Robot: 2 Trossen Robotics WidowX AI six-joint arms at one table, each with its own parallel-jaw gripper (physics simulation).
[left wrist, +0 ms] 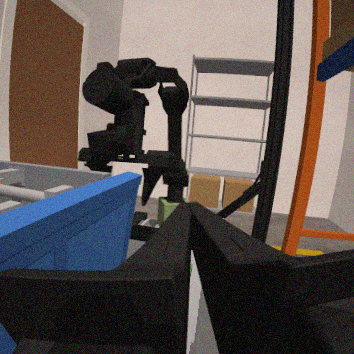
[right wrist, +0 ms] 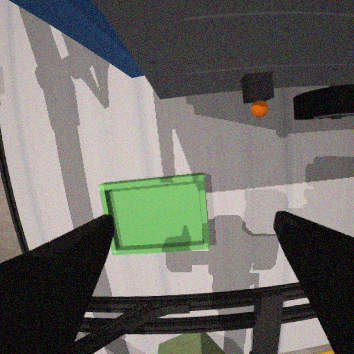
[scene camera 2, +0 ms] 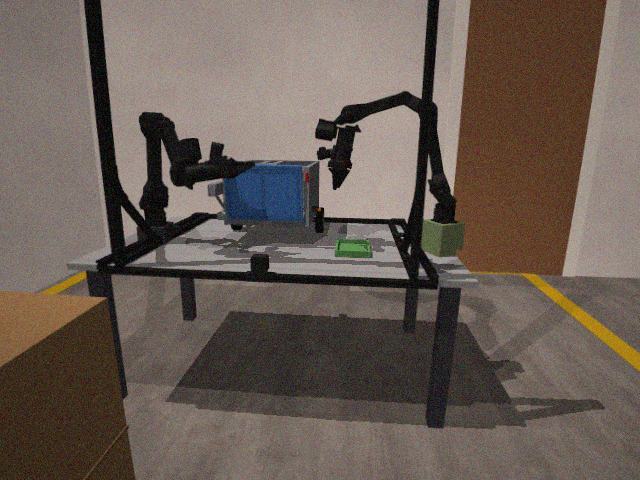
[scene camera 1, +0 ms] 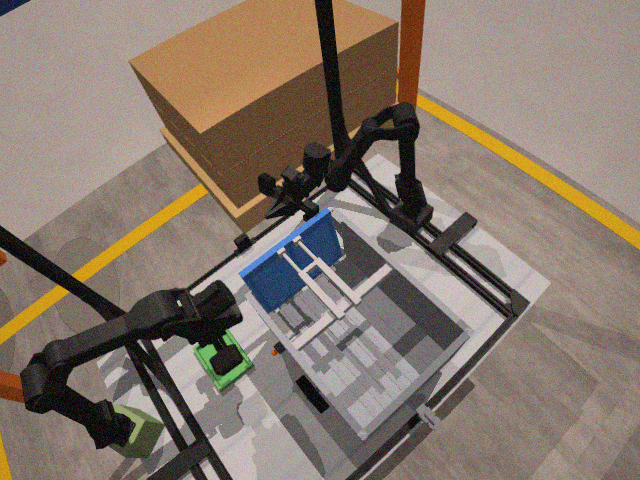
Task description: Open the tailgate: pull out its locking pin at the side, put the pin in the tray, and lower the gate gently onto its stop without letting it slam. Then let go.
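Pixels of known places: left gripper, fingertip midpoint: (left wrist: 187,210) (scene camera 2: 254,163) (scene camera 1: 265,217); right gripper, fingertip midpoint: (right wrist: 194,221) (scene camera 2: 336,188) (scene camera 1: 228,338); left arm's base, link origin: (scene camera 2: 155,224) (scene camera 1: 412,209); right arm's base, link origin: (left wrist: 173,199) (scene camera 2: 443,221) (scene camera 1: 120,429).
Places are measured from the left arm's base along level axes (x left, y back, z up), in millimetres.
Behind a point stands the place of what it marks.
The blue tailgate (scene camera 1: 263,289) {x -81, y -518, z 139 mm} (scene camera 2: 263,193) {x -85, y -412, z 129 mm} (left wrist: 95,235) {x -96, y -454, z 182 mm} (right wrist: 107,47) {x -81, y -545, z 101 mm} stands raised at the end of the grey truck bed (scene camera 1: 366,431) {x 322, y -592, z 217 mm}. The orange-tipped pin (scene camera 1: 274,352) {x 29, y -605, z 62 mm} (scene camera 2: 318,210) {x 20, y -602, z 54 mm} (right wrist: 259,108) {x 25, y -606, z 63 mm} sits at a black block low on the bed's side. The green tray (scene camera 1: 208,373) {x -102, y -778, z -40 mm} (scene camera 2: 353,254) {x -192, y -714, z -52 mm} (right wrist: 150,215) {x -122, y -719, z -55 mm} lies on the table; no pin shows inside in the right wrist view. My left gripper (scene camera 1: 269,214) {x -173, y -399, z 234 mm} (scene camera 2: 252,164) {x -173, y -399, z 234 mm} (left wrist: 187,210) {x -173, y -399, z 234 mm} is shut and empty, outside the gate near its top edge. My right gripper (scene camera 2: 338,178) {x -47, y -662, z 143 mm} (right wrist: 194,221) {x -47, y -662, z 143 mm} is open and empty, pointing down above the table near the tray.
White bars (scene camera 1: 330,297) {x 21, y -398, z 34 mm} run over the bed to the gate. A black wheel (scene camera 1: 312,393) {x 164, y -610, z 40 mm} (right wrist: 325,102) {x 116, y -609, z 24 mm} is beside the pin. An olive green block (scene camera 1: 148,434) {x -77, y -995, z -3 mm} (scene camera 2: 443,237) {x -179, y -1010, z 5 mm} is at the right arm's base. Black frame rails (scene camera 1: 170,397) {x -127, y -897, z -35 mm} cross the table. A large cardboard stack (scene camera 1: 258,62) stands beyond the table.
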